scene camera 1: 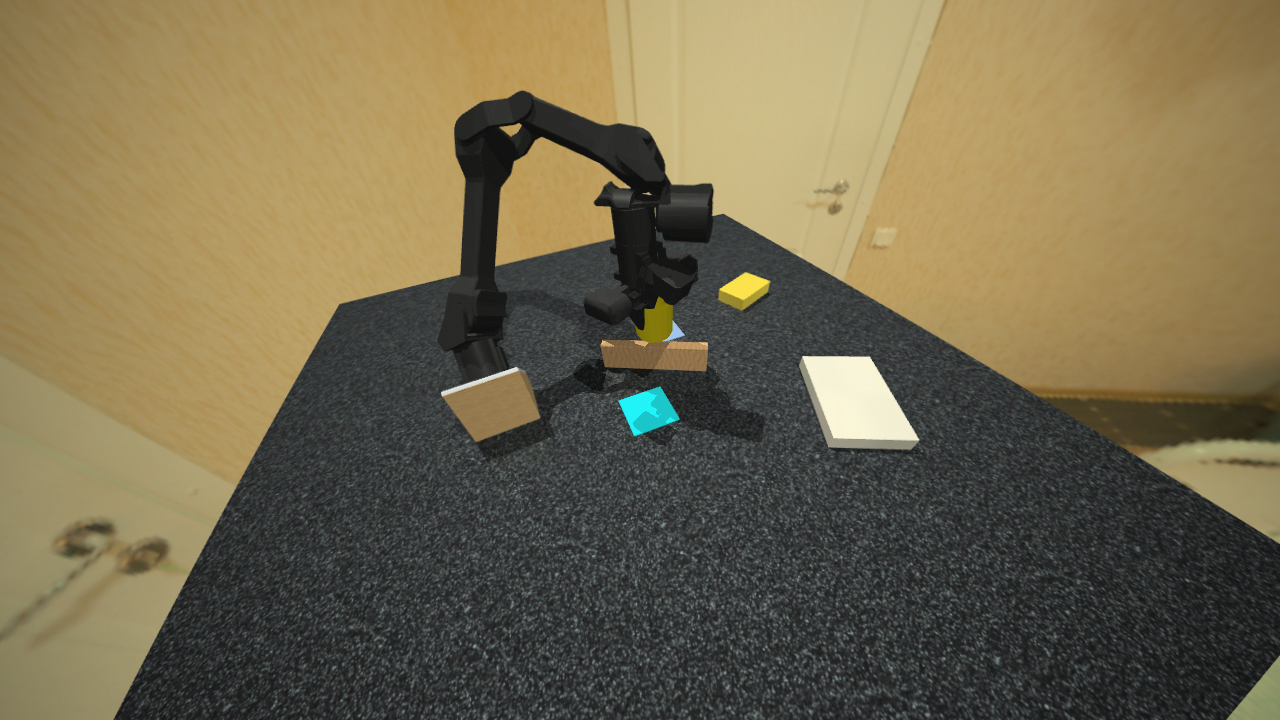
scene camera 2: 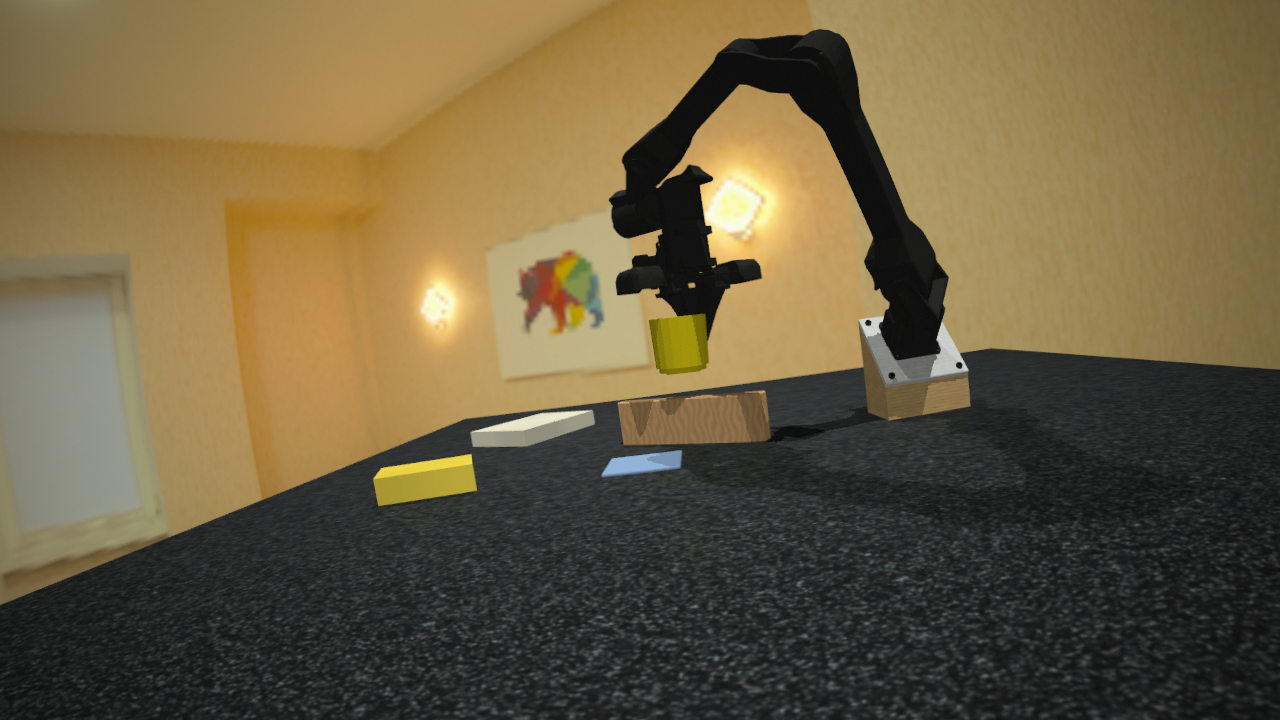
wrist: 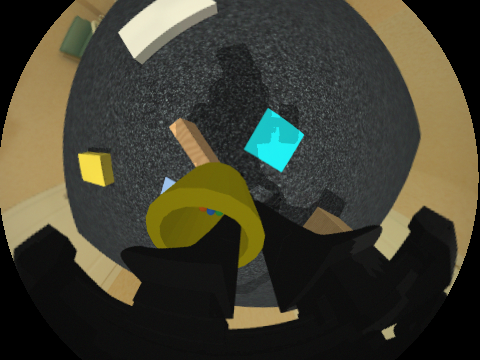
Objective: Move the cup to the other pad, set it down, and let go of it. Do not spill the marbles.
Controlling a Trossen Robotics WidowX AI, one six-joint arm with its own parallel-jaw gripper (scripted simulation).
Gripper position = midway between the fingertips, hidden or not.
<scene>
In view: my gripper (scene camera 2: 699, 343), a yellow cup (scene camera 2: 680, 344), a wooden block (wrist: 188, 135), a cyan pad (wrist: 274, 140) and a light blue pad (scene camera 2: 672, 460).
The yellow cup is seen too in scene camera 1 (scene camera 1: 658, 326) and in the wrist view (wrist: 174, 219). My gripper also shows in scene camera 1 (scene camera 1: 643, 327) and in the wrist view (wrist: 246, 205).
</scene>
